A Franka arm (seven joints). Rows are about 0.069 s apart.
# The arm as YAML. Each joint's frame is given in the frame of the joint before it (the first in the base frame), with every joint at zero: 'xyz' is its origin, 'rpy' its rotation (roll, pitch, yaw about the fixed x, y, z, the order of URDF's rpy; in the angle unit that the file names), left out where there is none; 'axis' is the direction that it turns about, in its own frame. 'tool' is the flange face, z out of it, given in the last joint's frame.
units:
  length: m
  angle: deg
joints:
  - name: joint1
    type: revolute
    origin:
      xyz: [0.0, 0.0, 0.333]
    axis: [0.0, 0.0, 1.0]
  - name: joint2
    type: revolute
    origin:
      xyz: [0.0, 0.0, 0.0]
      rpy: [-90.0, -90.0, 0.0]
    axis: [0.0, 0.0, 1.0]
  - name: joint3
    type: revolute
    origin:
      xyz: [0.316, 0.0, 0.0]
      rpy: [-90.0, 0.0, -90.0]
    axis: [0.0, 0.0, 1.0]
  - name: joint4
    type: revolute
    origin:
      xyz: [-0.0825, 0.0, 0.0]
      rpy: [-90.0, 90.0, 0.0]
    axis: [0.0, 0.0, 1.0]
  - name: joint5
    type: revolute
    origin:
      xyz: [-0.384, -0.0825, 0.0]
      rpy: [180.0, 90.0, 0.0]
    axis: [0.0, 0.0, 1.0]
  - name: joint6
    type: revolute
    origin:
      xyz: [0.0, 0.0, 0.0]
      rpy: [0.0, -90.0, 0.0]
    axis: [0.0, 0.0, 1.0]
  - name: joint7
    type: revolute
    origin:
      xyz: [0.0, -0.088, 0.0]
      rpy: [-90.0, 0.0, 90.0]
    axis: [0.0, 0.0, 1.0]
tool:
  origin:
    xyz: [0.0, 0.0, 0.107]
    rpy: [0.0, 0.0, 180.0]
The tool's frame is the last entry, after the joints.
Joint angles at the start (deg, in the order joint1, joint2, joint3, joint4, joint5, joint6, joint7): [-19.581, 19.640, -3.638, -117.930, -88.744, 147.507, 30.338]
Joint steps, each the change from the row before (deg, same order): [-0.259, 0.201, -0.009, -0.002, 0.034, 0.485, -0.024]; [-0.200, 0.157, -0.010, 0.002, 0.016, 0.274, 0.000]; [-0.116, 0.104, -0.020, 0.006, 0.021, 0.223, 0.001]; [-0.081, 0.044, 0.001, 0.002, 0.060, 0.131, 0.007]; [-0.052, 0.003, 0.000, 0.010, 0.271, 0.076, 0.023]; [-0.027, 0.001, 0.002, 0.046, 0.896, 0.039, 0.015]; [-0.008, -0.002, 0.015, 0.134, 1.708, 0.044, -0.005]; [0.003, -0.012, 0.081, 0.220, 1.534, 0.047, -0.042]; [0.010, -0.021, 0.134, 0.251, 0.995, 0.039, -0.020]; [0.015, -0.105, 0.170, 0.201, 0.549, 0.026, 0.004]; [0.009, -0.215, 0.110, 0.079, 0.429, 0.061, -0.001]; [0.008, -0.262, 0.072, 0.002, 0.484, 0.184, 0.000]
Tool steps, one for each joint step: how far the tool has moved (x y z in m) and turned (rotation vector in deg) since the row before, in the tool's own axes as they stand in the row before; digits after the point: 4 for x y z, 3 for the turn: [-0.0013, -0.0010, 0.0020, 0.397, 0.106, 0.052]; [-0.0012, -0.0006, 0.0017, 0.249, -0.003, 0.054]; [-0.0007, -0.0004, 0.0010, 0.184, 0.034, 0.044]; [-0.0004, -0.0001, 0.0005, 0.122, 0.016, 0.085]; [-0.0002, 0.0003, 0.0002, 0.155, -0.043, 0.291]; [0.0002, 0.0007, 0.0000, 0.389, -0.200, 0.820]; [0.0010, 0.0015, -0.0003, 0.695, -0.337, 1.525]; [0.0019, 0.0018, -0.0010, 0.574, -0.172, 1.353]; [0.0024, 0.0016, -0.0014, 0.323, 0.037, 0.906]; [0.0025, 0.0015, -0.0021, 0.113, 0.197, 0.549]; [0.0016, 0.0018, -0.0023, 0.071, 0.200, 0.470]; [0.0013, 0.0017, -0.0024, 0.167, 0.245, 0.522]
